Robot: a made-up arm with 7 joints. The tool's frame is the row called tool. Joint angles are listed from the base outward.
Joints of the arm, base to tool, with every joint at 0 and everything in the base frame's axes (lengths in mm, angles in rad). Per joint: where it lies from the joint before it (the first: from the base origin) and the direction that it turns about. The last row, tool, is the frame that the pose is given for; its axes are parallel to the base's.
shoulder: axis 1 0 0 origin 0.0 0.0 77.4
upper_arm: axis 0 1 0 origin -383.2 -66.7 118.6
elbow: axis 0 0 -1 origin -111.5 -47.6 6.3
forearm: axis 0 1 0 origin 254.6 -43.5 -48.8
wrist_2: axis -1 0 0 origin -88.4 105.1 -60.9
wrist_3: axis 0 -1 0 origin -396.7 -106.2 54.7
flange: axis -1 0 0 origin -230.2 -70.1 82.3
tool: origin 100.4 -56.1 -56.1
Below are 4 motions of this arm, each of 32 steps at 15 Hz.
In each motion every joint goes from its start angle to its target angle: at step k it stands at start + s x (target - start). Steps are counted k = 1, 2, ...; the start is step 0. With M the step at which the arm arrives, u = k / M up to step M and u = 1 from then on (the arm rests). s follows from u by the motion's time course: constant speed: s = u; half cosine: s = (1 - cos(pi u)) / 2; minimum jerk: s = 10 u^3 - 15 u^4 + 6 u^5.
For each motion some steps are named. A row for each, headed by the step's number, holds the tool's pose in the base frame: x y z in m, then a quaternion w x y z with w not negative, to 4 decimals.
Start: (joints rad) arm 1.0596 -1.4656 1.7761 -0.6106 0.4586 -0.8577 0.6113
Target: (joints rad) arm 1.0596 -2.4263 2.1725 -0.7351 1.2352 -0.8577 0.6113
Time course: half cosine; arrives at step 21
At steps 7, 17, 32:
7: -0.2277 0.0035 0.2911 0.2872 0.7136 0.3826 -0.5117
17: -0.3603 -0.3007 0.3162 0.1746 0.8527 0.4194 -0.2577
32: -0.3900 -0.3327 0.3038 0.1740 0.8649 0.4189 -0.2149

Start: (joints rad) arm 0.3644 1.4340 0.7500 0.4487 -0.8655 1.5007 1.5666
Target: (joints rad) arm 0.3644 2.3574 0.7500 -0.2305 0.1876 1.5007 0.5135
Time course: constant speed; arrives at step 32
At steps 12, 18, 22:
12: -0.4346 -0.1727 0.6780 0.6583 -0.7075 0.2467 -0.0727
18: -0.3878 -0.2246 0.6729 0.7437 -0.6366 0.1968 0.0538
22: -0.3494 -0.2523 0.6631 0.7876 -0.5725 0.1777 0.1425

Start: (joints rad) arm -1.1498 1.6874 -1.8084 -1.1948 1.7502 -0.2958 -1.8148
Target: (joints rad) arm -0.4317 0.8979 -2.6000 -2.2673 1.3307 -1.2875 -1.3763
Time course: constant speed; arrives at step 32
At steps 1, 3, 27, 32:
1: -0.9457 0.3894 0.4157 0.9067 0.3466 0.1879 -0.1500
3: -0.9713 0.3696 0.4063 0.8927 0.3859 0.1707 -0.1585
27: -1.1526 0.1601 0.3742 0.4664 0.7952 0.3521 -0.1616
32: -1.1758 0.0938 0.3735 0.3469 0.8196 0.4448 -0.1004

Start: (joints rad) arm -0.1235 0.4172 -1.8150 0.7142 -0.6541 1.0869 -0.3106
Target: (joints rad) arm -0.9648 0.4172 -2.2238 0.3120 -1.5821 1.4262 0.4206
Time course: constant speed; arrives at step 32
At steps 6, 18, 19, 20, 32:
6: -0.3135 -0.3641 0.3614 0.7643 0.3981 0.3236 0.3908
18: -0.3697 -0.3495 0.3833 0.8616 0.2574 0.3612 0.2469
19: -0.3749 -0.3480 0.3868 0.8677 0.2427 0.3653 0.2342
20: -0.3800 -0.3463 0.3906 0.8733 0.2274 0.3695 0.2214
32: -0.4414 -0.3096 0.4569 0.9004 0.0142 0.4300 0.0637

